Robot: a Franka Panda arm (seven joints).
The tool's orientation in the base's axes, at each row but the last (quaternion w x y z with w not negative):
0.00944, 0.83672, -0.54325, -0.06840
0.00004, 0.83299, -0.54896, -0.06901
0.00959, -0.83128, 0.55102, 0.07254
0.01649, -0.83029, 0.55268, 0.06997
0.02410, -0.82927, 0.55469, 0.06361
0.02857, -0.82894, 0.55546, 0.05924
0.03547, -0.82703, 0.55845, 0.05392
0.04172, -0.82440, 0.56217, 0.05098
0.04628, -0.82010, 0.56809, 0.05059
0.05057, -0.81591, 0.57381, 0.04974
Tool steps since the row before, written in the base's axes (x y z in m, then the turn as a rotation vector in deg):
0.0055, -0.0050, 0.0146, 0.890, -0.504, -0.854
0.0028, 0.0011, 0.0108, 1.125, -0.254, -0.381
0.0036, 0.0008, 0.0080, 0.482, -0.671, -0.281
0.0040, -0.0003, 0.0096, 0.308, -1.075, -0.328
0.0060, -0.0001, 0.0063, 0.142, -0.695, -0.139
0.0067, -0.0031, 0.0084, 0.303, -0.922, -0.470
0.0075, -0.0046, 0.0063, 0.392, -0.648, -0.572
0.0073, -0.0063, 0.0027, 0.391, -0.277, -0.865
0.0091, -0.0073, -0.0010, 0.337, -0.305, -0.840
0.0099, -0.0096, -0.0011, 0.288, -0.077, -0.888
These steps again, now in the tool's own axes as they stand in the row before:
0.0052, -0.0016, -0.0154, 0.904, -0.678, 0.705
-0.0012, -0.0022, -0.0109, 0.712, -0.957, 0.229
-0.0004, -0.0031, -0.0082, 0.835, -0.197, 0.161
0.0005, -0.0031, -0.0099, 1.145, 0.118, 0.182
0.0015, -0.0053, -0.0067, 0.709, 0.131, 0.050
0.0043, -0.0049, -0.0091, 1.021, 0.063, 0.341
0.0062, -0.0052, -0.0072, 0.815, -0.122, 0.471
0.0081, -0.0045, -0.0037, 0.511, -0.253, 0.808
0.0101, -0.0059, -0.0003, 0.514, -0.193, 0.781
0.0124, -0.0061, -0.0005, 0.292, -0.223, 0.862

